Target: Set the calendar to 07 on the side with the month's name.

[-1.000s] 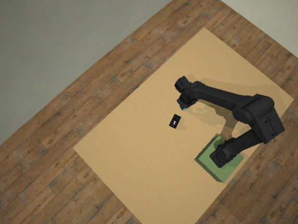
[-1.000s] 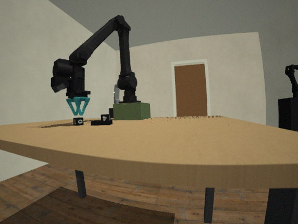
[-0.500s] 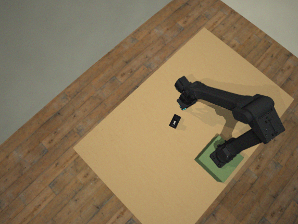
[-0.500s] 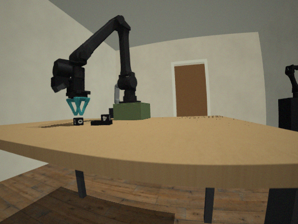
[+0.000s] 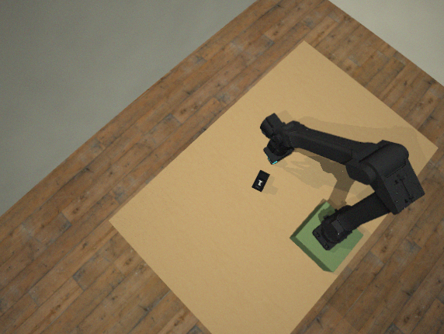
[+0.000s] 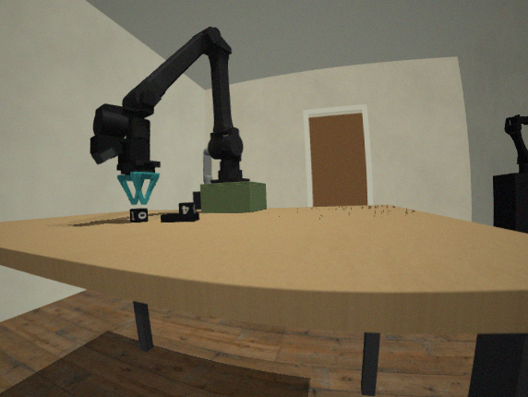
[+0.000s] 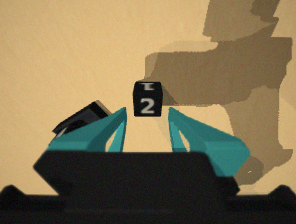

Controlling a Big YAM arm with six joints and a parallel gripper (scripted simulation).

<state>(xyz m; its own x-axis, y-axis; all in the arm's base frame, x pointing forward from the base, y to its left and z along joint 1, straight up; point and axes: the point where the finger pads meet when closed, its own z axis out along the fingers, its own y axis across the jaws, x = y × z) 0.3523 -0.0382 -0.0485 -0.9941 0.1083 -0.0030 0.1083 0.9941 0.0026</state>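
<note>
The digit cube lies 30 mm below my hand. Also, from my hand: black calendar tray: 40 mm behind, 100 mm to the left, 40 mm below.
</note>
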